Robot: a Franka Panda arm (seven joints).
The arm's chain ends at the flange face. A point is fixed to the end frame.
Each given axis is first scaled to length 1.
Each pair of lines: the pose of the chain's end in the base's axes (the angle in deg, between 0 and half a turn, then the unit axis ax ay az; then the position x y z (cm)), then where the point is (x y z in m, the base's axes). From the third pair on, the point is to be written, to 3 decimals.
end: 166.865 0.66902 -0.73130 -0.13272 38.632 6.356 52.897
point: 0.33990 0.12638 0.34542
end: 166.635 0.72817 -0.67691 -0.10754 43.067 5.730 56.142
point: 0.38096 0.11014 0.37560
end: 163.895 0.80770 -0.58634 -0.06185 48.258 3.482 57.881
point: 0.428 0.063 0.389
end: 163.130 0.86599 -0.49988 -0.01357 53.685 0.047 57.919
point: 0.488 0.010 0.386
